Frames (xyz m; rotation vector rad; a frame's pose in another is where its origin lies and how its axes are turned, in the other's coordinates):
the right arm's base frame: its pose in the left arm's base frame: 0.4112 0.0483 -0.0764 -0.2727 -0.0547 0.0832
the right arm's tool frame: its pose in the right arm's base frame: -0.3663 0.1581 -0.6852 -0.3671 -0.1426 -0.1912
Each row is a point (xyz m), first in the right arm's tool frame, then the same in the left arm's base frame.
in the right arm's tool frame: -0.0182 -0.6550 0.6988
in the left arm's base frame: -0.1787 -0.1303 0.1215
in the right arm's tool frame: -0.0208 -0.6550 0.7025
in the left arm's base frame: -0.1819 -0.1280 0.1238
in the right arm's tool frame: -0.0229 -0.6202 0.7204
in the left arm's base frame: -0.1816 -0.0893 0.1175
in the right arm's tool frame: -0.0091 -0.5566 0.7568
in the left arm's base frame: -0.1648 -0.0168 0.1134
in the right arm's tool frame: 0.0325 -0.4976 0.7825
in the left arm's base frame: -0.1198 0.0451 0.1104
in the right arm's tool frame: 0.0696 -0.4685 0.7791
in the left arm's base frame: -0.0785 0.0658 0.1005
